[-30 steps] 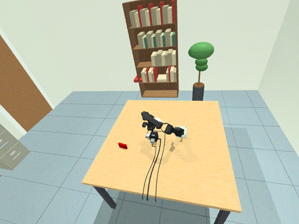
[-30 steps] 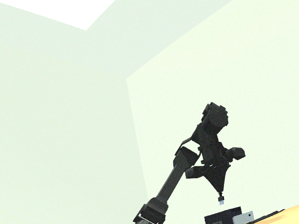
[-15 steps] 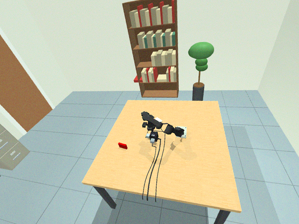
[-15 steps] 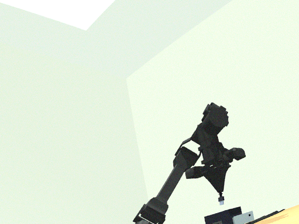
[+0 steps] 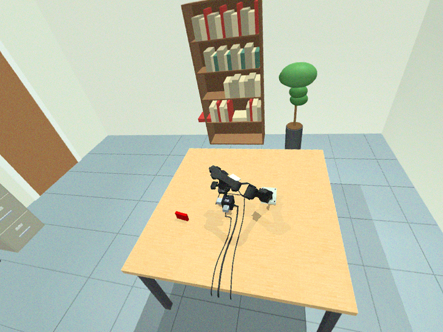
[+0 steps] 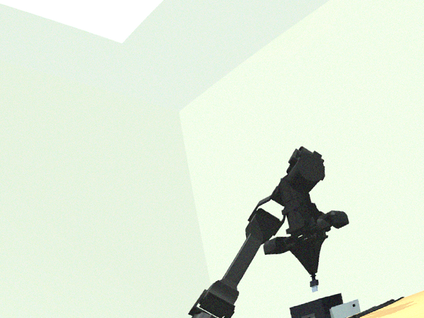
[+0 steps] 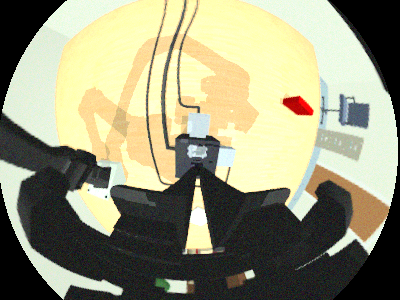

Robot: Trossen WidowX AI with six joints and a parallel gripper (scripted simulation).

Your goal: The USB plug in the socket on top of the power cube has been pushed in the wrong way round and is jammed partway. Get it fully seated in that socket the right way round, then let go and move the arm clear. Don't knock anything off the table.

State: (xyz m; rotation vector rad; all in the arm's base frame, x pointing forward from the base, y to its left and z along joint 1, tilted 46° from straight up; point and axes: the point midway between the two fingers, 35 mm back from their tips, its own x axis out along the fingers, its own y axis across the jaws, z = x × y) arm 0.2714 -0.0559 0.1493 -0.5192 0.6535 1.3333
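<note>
Now: the usb plug 2 cm below my gripper tip. From my gripper tip the other things lie so: red block: 32 cm ahead, 12 cm to the left, 10 cm below; white sheet: 29 cm to the right, 13 cm below; purple block: 11 cm ahead, 34 cm to the right, 12 cm below.
</note>
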